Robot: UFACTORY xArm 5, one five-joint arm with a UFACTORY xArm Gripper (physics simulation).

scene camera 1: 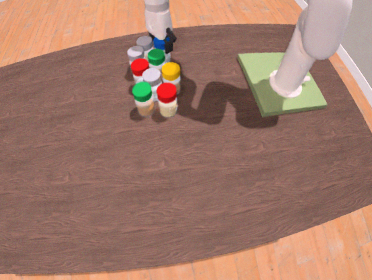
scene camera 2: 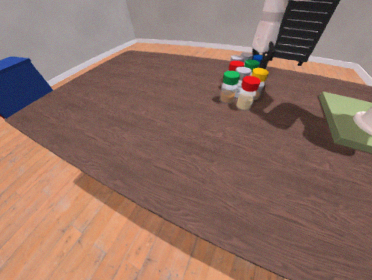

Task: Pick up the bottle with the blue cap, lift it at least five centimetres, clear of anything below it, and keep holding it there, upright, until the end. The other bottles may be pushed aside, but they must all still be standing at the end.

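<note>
The bottle with the blue cap stands at the back right of the bottle group, near the table's far edge; its body is mostly hidden. My gripper is open, with its black fingers low at the blue cap, one on each side as far as the views show. The right finger shows clearly in scene camera 1; the left one is partly hidden. A green-capped bottle stands just in front, and a grey-capped bottle stands to the left. All visible bottles look upright.
A yellow-capped bottle, a white-capped bottle, red-capped bottles and a front green-capped bottle stand close together nearer the cameras. The arm's base stands on a green board at the right.
</note>
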